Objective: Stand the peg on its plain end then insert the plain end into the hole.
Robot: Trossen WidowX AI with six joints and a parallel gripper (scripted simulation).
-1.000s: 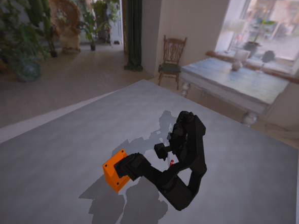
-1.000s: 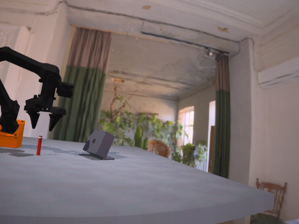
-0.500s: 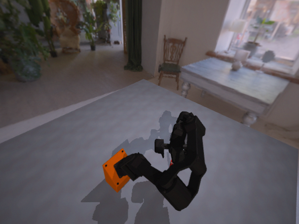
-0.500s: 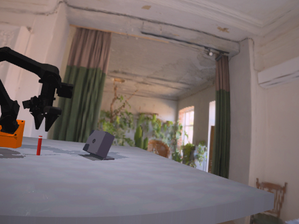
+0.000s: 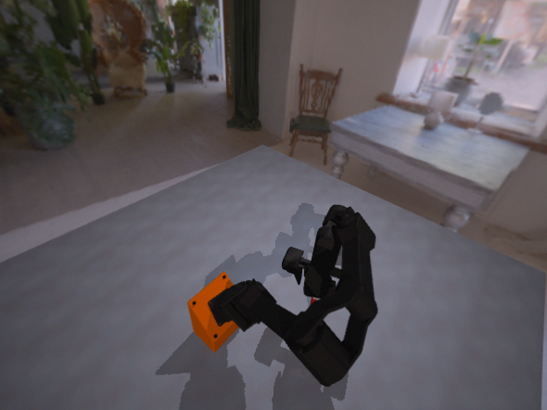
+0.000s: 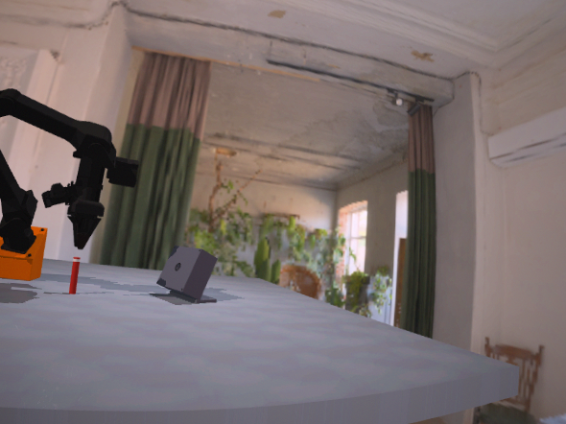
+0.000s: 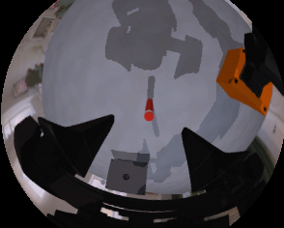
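Now: the red peg 40 mm below my gripper tip. The rest, counted from my gripper tip: grey sloped panel: 250 mm ahead, 70 mm to the left, 30 mm below.
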